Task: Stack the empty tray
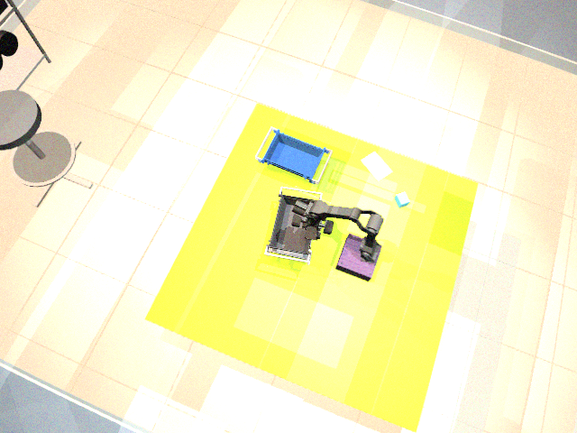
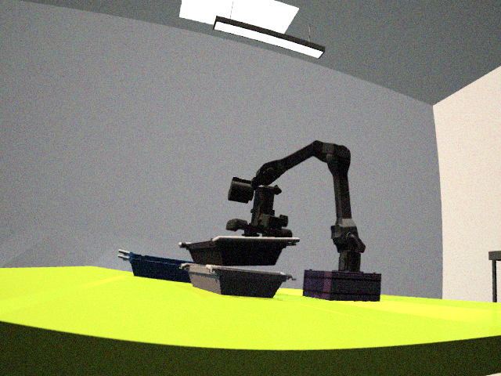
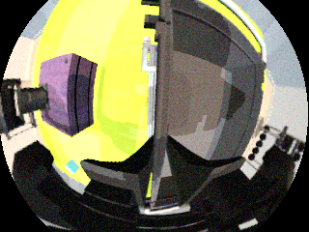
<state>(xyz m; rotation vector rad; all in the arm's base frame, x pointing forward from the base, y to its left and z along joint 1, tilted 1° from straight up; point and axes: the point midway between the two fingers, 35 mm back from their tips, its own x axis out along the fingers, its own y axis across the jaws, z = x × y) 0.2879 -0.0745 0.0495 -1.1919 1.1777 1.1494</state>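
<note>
The dark grey tray is 8 cm ahead of my gripper tip and 2 cm above it. From my gripper tip the other things lie so: white card 46 cm to the right, 30 cm behind, 9 cm below; then cyan block 45 cm behind, 28 cm to the right, 7 cm below.
</note>
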